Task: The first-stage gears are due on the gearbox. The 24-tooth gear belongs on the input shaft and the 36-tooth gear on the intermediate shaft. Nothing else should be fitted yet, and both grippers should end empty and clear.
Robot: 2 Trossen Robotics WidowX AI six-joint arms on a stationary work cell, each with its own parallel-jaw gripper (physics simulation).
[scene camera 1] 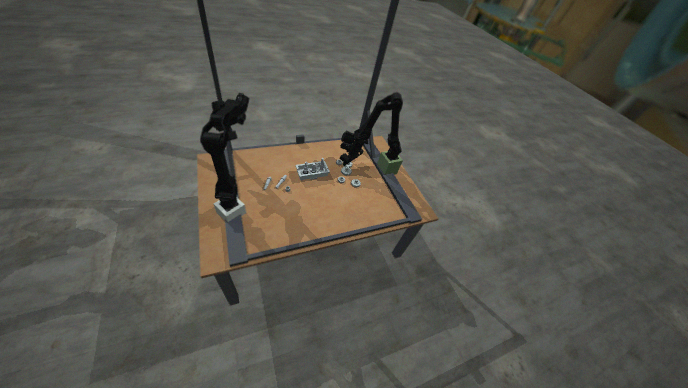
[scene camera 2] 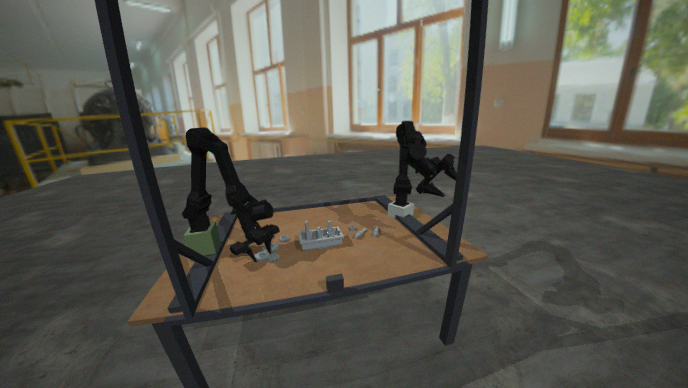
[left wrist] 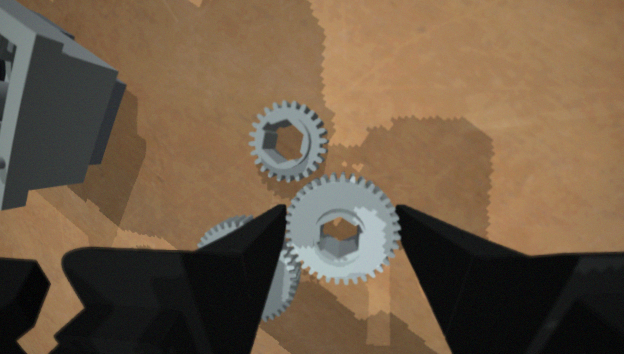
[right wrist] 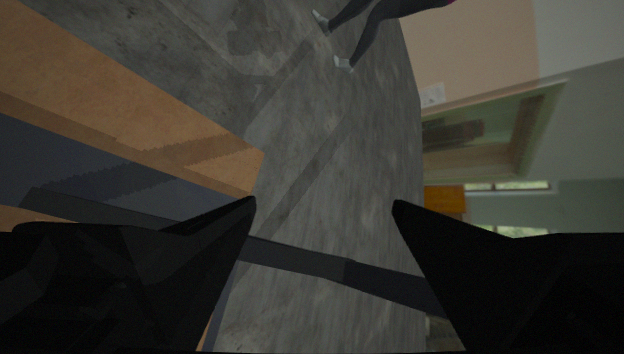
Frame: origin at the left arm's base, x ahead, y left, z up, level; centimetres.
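Seen in the pictures: left gripper, fingertip midpoint: (scene camera 2: pixel 263 257) (left wrist: pixel 340 212); right gripper, fingertip midpoint: (scene camera 2: pixel 452 189) (right wrist: pixel 325 204); left arm's base, link origin: (scene camera 1: pixel 391 156) (scene camera 2: pixel 200 228); right arm's base, link origin: (scene camera 1: pixel 229 204) (scene camera 2: pixel 401 203).
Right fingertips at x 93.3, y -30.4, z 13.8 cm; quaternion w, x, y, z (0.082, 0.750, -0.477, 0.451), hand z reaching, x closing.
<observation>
Pixels of each thing's top centre, then the offset from my right fingertips to it.
- large toothed gear, top centre: (left wrist: pixel 339 237) (scene camera 2: pixel 261 253) dx -70.2, dy +19.6, dz -23.6 cm
- smaller gear, top centre: (left wrist: pixel 282 141) dx -65.5, dy +17.0, dz -23.6 cm
- large gear, top centre: (left wrist: pixel 236 281) (scene camera 2: pixel 270 245) dx -66.8, dy +25.2, dz -23.6 cm
- gearbox housing, top centre: (scene camera 2: pixel 320 232) (scene camera 1: pixel 312 167) dx -45.8, dy +22.0, dz -19.7 cm
- small part, top centre: (scene camera 1: pixel 287 187) dx -28.9, dy +30.0, dz -23.6 cm
A large toothed gear (left wrist: pixel 310 200) with a hex bore lies between the fingertips of my left gripper (left wrist: pixel 340 212) (scene camera 2: pixel 262 256), which touch its rim on both sides. Whether it rests on the table cannot be told. A smaller gear (left wrist: pixel 282 112) lies just above it in the left wrist view. Another large gear (left wrist: pixel 282 295) is partly hidden behind a left finger. Tooth counts are not readable. The gearbox housing (scene camera 1: pixel 314 175) (scene camera 2: pixel 321 241) (left wrist: pixel 65 110) stands mid-table with upright shafts (scene camera 2: pixel 306 230); no gear is clearly visible on them. My right gripper (right wrist: pixel 325 204) (scene camera 2: pixel 448 186) is open and empty, raised beyond the table edge.
More gears (scene camera 1: pixel 356 183) (scene camera 1: pixel 341 179) lie right of the housing in scene camera 1. Two loose shafts (scene camera 1: pixel 281 181) (scene camera 1: pixel 267 183) and a small part (scene camera 1: pixel 288 189) lie left of it. Dark frame posts (scene camera 2: pixel 462 150) (scene camera 2: pixel 145 150) rise at the table's sides.
</observation>
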